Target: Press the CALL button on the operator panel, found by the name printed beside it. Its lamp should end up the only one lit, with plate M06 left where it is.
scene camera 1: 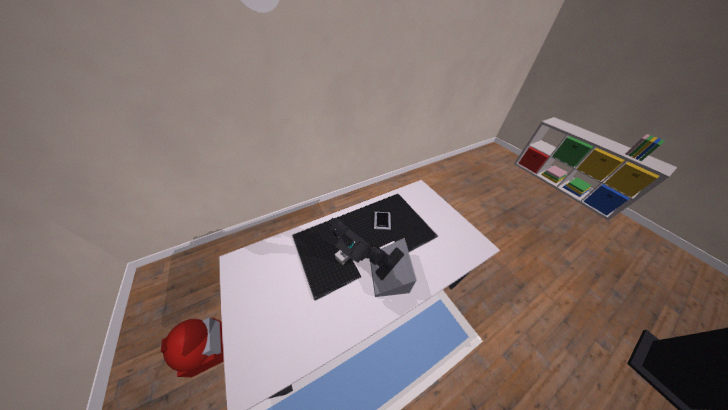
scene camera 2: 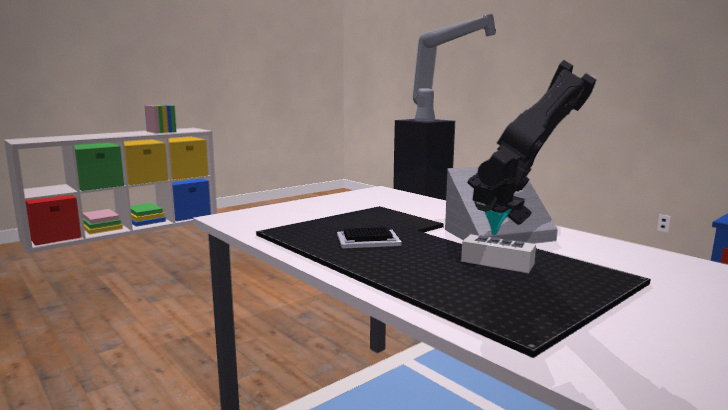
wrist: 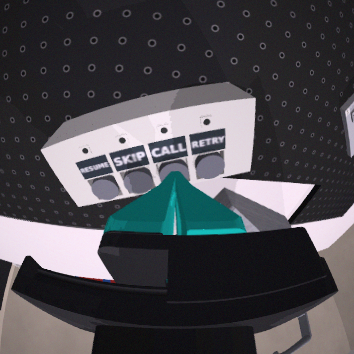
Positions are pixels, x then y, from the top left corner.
Scene:
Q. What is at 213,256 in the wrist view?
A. My gripper.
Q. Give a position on a white operator panel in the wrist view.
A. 182,123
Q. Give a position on a white operator panel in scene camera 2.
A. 520,258

